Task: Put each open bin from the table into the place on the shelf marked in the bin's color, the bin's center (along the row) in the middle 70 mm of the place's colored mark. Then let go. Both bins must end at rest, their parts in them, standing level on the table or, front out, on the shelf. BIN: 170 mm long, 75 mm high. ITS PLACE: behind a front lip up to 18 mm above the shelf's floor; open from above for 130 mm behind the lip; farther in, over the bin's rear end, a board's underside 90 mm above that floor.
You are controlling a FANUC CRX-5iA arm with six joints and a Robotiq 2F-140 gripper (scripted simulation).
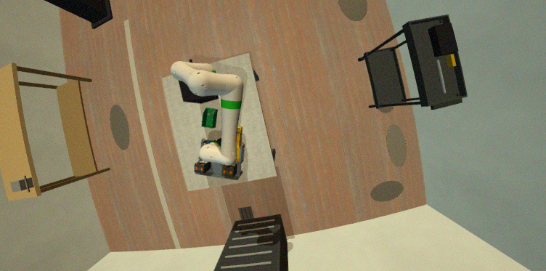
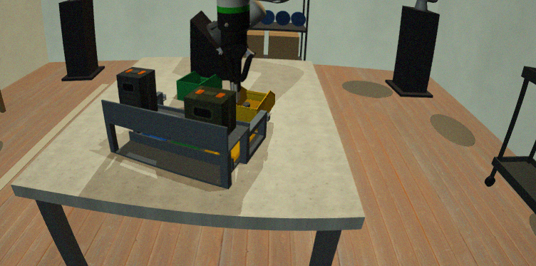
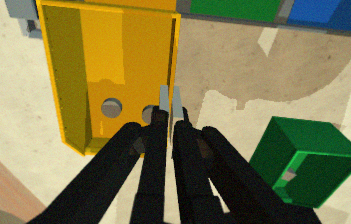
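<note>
The yellow bin lies 5 cm to the left of my hand, 4 cm below it and 1 cm ahead of it. Round my hand: green bin: 22 cm behind, 14 cm to the right, 6 cm below.
</note>
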